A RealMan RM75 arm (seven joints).
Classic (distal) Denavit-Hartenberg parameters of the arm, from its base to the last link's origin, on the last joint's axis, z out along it. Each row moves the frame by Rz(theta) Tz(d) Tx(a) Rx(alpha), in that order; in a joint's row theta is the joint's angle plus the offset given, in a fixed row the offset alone. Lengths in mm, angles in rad.
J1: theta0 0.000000, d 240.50, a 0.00, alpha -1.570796
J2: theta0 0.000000, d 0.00, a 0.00, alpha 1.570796
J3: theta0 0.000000, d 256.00, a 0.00, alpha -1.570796
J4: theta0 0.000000, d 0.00, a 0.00, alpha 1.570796
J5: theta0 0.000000, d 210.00, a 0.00, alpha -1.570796
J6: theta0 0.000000, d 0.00, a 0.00, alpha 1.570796
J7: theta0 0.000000, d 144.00, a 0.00, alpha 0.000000
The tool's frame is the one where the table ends.
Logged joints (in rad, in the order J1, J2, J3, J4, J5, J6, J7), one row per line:
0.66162, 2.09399, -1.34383, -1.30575, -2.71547, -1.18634, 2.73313
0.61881, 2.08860, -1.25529, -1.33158, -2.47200, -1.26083, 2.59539
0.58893, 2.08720, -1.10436, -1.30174, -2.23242, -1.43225, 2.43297
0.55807, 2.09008, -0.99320, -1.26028, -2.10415, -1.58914, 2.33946
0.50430, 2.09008, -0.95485, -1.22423, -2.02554, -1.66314, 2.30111
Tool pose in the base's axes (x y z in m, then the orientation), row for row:
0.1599, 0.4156, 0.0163, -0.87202, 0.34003, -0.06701, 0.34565
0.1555, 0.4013, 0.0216, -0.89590, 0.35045, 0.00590, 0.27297
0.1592, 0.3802, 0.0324, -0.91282, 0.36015, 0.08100, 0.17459
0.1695, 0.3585, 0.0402, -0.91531, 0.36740, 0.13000, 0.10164
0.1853, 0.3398, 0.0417, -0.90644, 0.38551, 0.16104, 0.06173
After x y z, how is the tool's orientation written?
As a quaternion, x y z w.
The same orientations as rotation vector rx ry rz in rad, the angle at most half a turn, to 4 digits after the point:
-2.2635, 0.8826, -0.1739
-2.4107, 0.9430, 0.0159
-2.5871, 1.0207, 0.2296
-2.7031, 1.0850, 0.3839
-2.7409, 1.1657, 0.4870

